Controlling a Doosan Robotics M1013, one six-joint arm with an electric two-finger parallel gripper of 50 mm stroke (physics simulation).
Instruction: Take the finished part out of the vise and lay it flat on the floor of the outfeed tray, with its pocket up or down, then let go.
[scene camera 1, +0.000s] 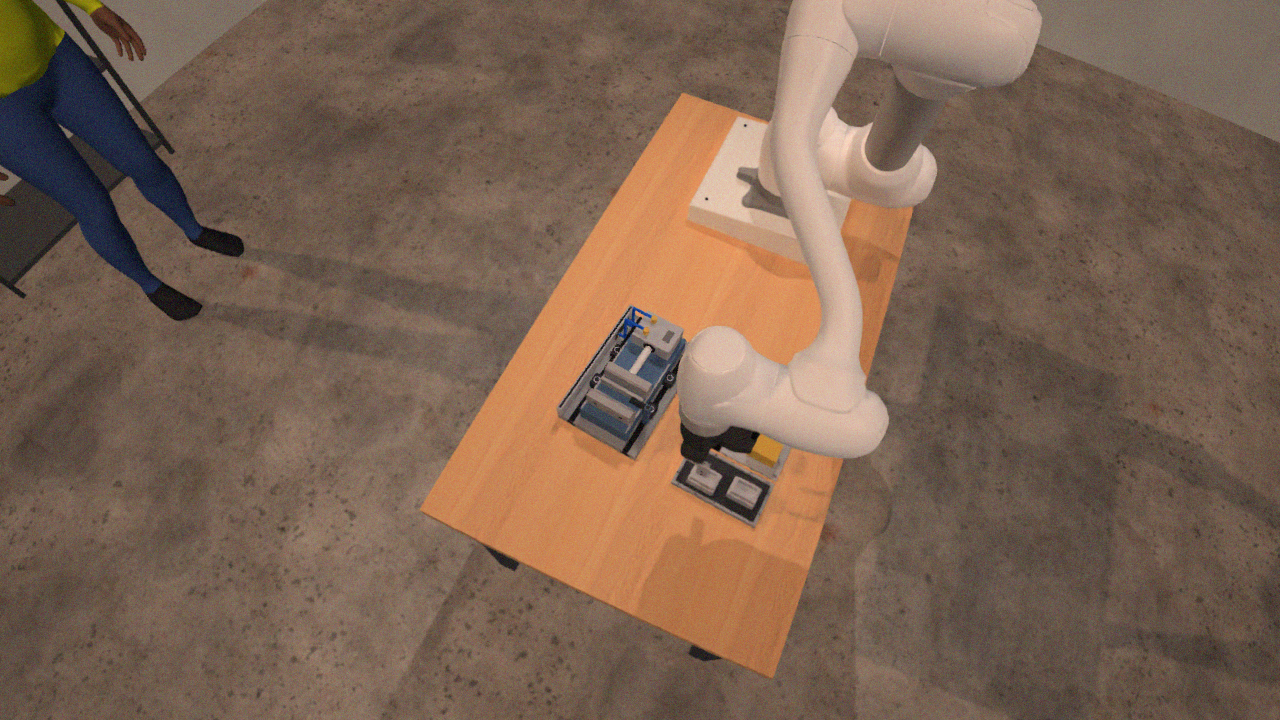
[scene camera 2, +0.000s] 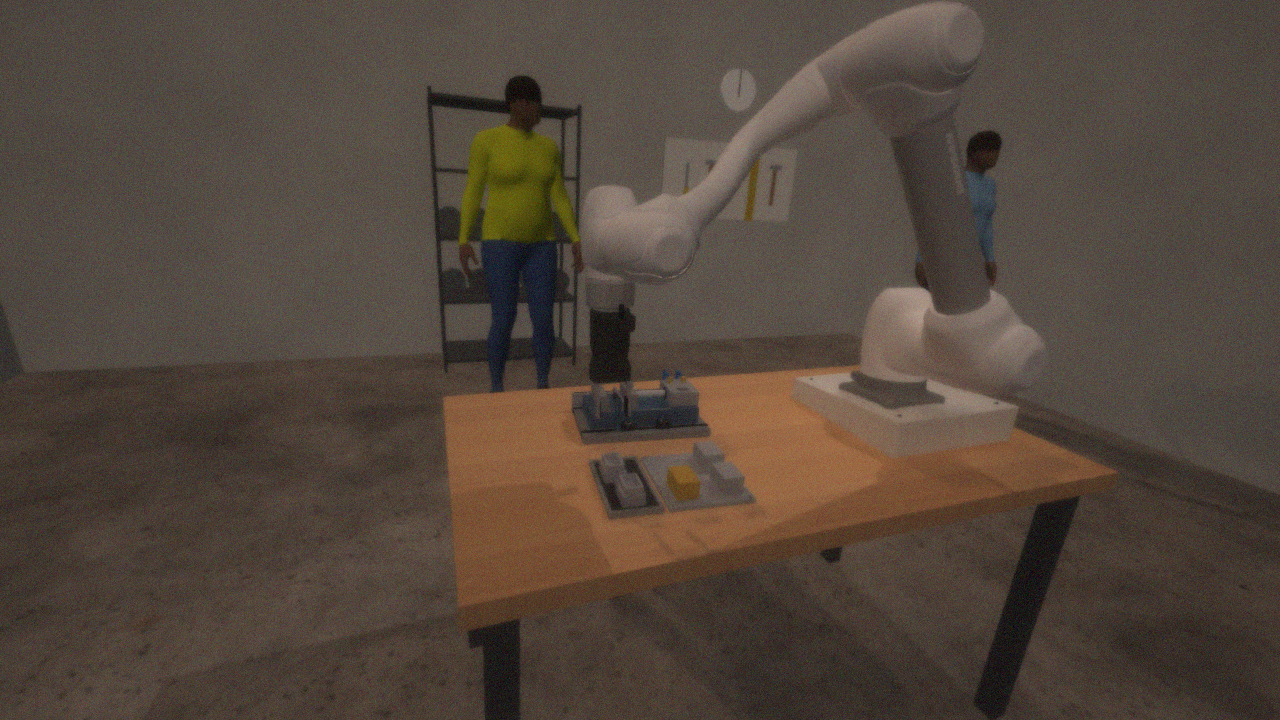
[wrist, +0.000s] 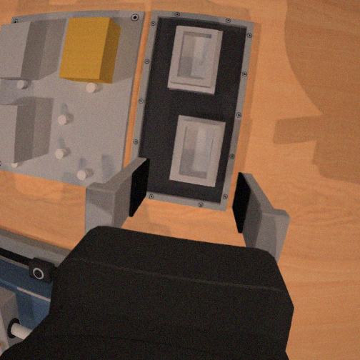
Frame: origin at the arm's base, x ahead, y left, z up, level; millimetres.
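Seen in the pictures: gripper, fingertip midpoint: (scene camera 1: 708, 460) (scene camera 2: 612, 415); arm's base, link origin: (scene camera 2: 889, 395).
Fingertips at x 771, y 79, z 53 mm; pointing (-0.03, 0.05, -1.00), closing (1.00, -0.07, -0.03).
Note:
Pixels of each thing's top centre, then the offset from my fingertips to it.
- nearer part, top centre: (scene camera 2: 613, 458) (scene camera 1: 705, 475) 2 mm back, 8 mm left, 88 mm down
- farther part, top centre: (scene camera 2: 631, 480) (scene camera 1: 746, 489) 9 mm back, 92 mm left, 88 mm down
- grey vise, top centre: (scene camera 1: 633, 363) (scene camera 2: 640, 384) 141 mm back, 218 mm right, 30 mm down
- yellow block, top centre: (scene camera 2: 683, 474) (scene camera 1: 766, 447) 111 mm back, 100 mm left, 85 mm down
The outfeed tray (scene camera 1: 724, 485) (scene camera 2: 640, 512) (wrist: 162, 106) has a dark floor and a grey screwed rim. Two light grey parts lie flat and apart on its floor, pockets up: the nearer part (scene camera 1: 703, 479) (scene camera 2: 612, 467) (wrist: 197, 151) and the farther part (scene camera 1: 744, 492) (scene camera 2: 630, 489) (wrist: 195, 60). My gripper (wrist: 191, 183) is open and empty, above the tray's near end, its fingers apart from the nearer part. The blue and grey vise (scene camera 1: 617, 394) (scene camera 2: 640, 416) stands beside the tray; no part shows between its jaws in scene camera 1.
A grey plate (wrist: 102, 132) beside the tray carries a yellow block (scene camera 1: 766, 449) (scene camera 2: 682, 481) (wrist: 87, 49), grey blocks and several white pegs. The robot's white base block (scene camera 1: 729, 192) (scene camera 2: 948, 429) stands at the table's other end. A person in yellow (scene camera 2: 519, 188) stands beyond the table.

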